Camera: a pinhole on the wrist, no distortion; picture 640 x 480 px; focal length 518.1 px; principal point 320.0 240.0 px. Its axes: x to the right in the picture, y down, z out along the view. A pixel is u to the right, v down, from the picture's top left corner.
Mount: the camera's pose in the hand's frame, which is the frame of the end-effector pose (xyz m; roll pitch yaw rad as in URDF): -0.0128 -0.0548 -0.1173 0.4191 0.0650 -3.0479
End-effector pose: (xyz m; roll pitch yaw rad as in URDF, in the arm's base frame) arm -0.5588 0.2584 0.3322 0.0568 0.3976 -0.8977
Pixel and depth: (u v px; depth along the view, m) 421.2 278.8 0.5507
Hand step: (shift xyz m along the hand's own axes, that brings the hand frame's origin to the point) -0.1707 0.1176 0.3944
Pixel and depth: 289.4 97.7 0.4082
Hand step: -0.0351 0.2128 0.2108
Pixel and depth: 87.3 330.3 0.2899
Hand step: 0.0914 0.0271 0.1759
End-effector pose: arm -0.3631 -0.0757 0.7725 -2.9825 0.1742 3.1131
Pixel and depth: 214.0 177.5 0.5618
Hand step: 0.0428 0.2422 0.3747
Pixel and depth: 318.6 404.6 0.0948
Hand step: -0.0200 -0.0444 -0.0186
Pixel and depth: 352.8 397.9 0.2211
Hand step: -0.0442 -0.0292 0.1107
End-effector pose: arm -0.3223 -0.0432 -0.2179 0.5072 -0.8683 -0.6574
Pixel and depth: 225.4 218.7 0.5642
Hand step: 0.0334 0.2014 0.3943
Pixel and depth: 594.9 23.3 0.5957
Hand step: -0.3994 0.3809 0.3040
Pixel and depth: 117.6 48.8 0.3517
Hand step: 0.0819 0.2169 0.1595
